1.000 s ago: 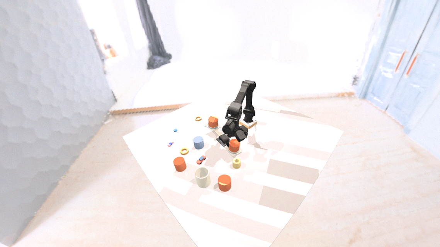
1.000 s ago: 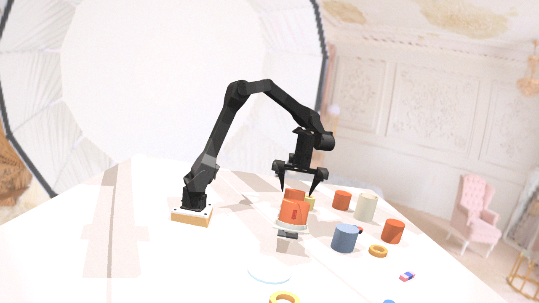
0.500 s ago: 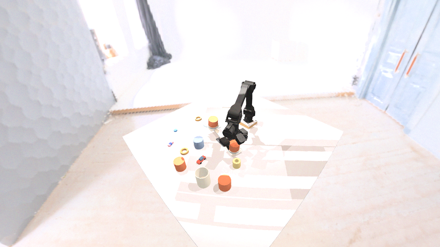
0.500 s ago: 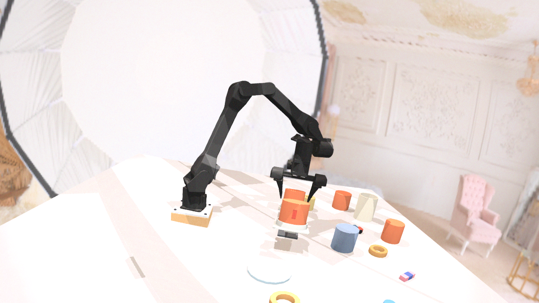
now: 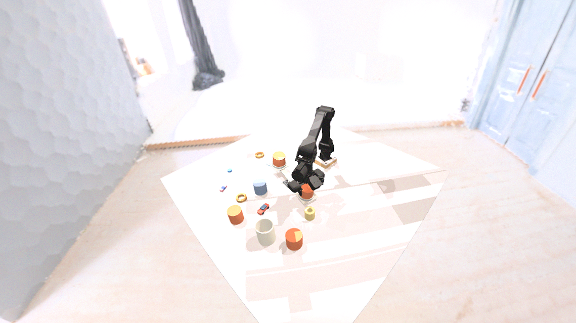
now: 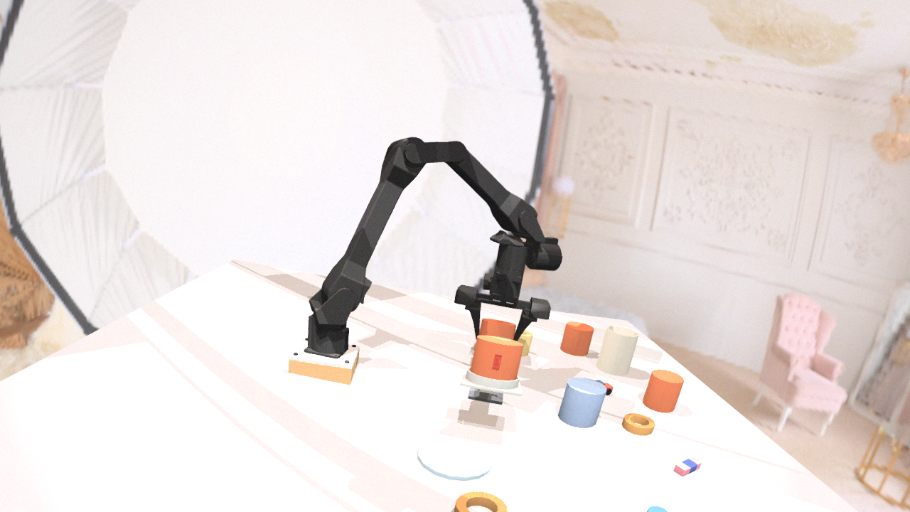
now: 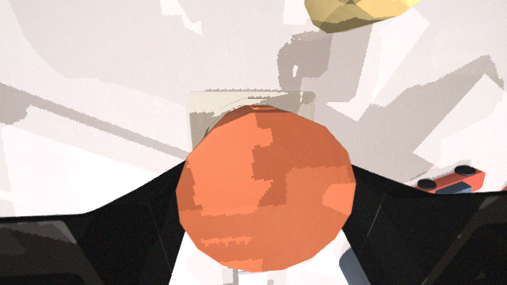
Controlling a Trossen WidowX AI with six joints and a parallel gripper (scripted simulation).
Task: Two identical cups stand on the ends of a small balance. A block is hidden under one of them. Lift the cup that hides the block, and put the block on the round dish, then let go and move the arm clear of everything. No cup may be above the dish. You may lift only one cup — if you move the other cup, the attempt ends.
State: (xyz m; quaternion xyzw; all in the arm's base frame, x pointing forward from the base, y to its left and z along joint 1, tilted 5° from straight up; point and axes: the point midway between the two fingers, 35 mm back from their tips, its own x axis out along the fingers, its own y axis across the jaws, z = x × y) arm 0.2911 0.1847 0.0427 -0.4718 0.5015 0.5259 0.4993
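Now: the balance 14 cm to the right of my gripper tip and 1 cm below it. From my gripper tip the other things lie so: blue cylinder (19 cm to the right, 18 cm ahead, 1 cm below); cream cylinder (29 cm ahead, 9 cm to the left, 1 cm below); grey block (1 cm below).
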